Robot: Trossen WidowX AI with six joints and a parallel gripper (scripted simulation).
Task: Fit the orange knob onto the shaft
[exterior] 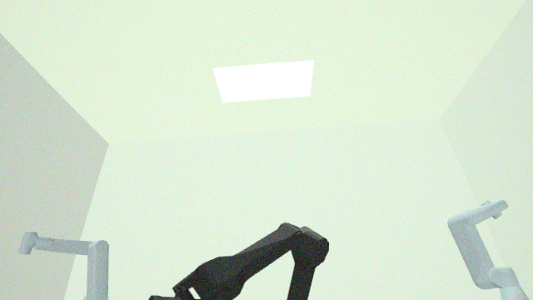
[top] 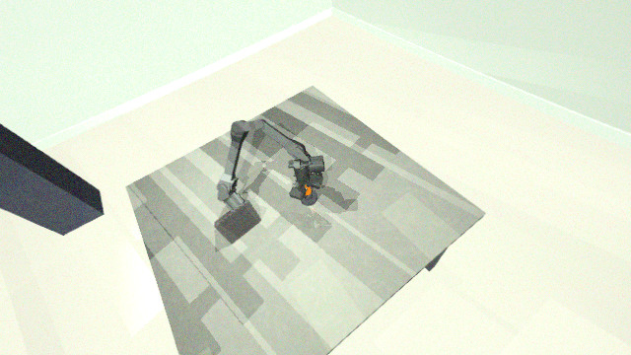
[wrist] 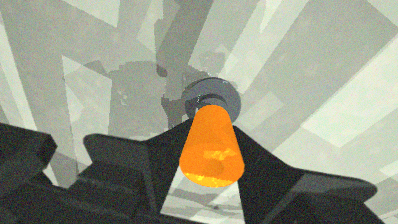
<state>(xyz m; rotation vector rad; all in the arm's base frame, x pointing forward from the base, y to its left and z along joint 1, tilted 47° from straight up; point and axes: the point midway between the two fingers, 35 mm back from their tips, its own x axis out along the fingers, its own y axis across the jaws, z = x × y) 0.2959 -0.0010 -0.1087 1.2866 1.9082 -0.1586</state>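
The orange knob is 2 cm above my gripper tip. The rest, counted from my gripper tip: round pedestal 4 cm below.
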